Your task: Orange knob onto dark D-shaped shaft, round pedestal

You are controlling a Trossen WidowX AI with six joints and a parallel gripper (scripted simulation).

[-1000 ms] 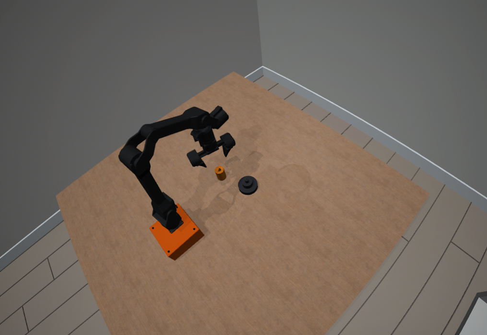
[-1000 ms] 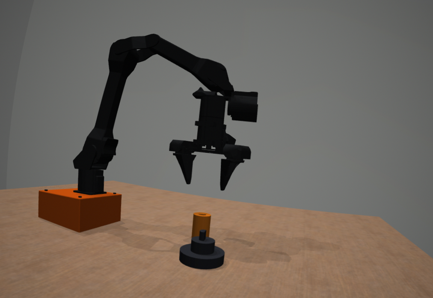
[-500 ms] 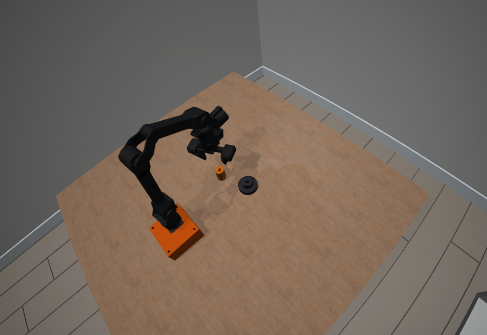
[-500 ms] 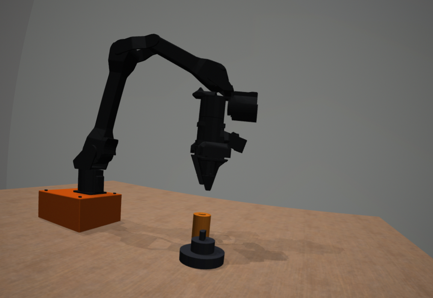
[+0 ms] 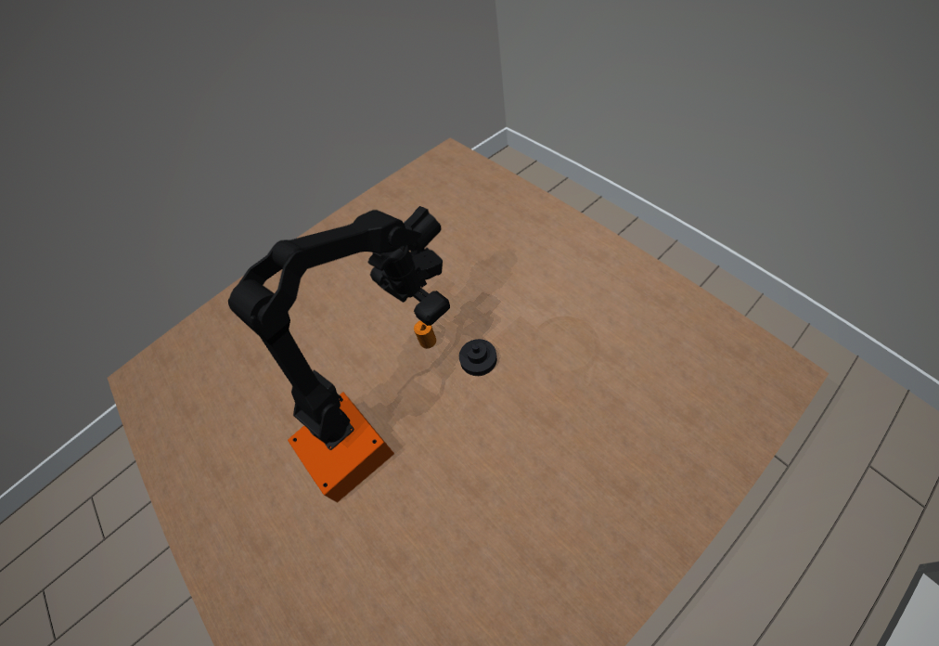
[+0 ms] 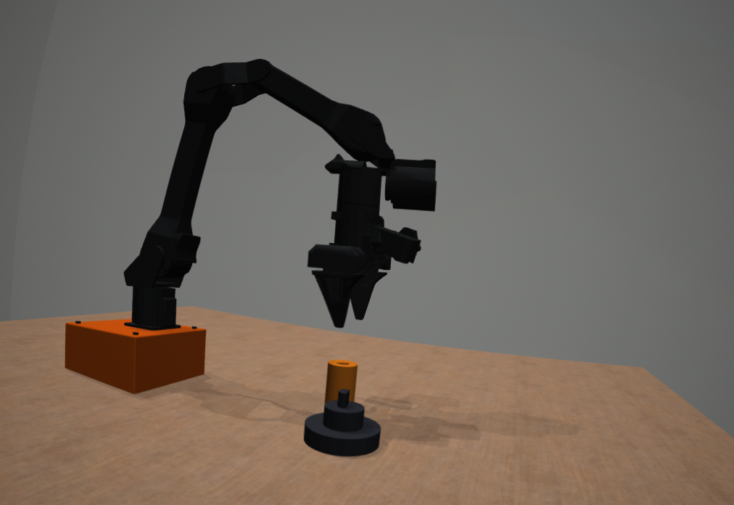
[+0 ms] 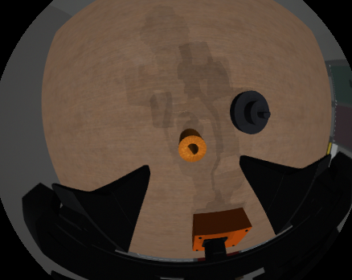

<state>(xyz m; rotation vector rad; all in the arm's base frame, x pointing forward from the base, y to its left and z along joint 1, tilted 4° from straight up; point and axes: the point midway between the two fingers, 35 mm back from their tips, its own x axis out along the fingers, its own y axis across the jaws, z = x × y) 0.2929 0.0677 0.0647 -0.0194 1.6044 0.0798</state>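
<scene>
My gripper tip is 90 mm above the orange knob. The rest, counted from my gripper tip: pedestal (120 mm to the right, 90 mm below, 50 mm ahead).
</scene>
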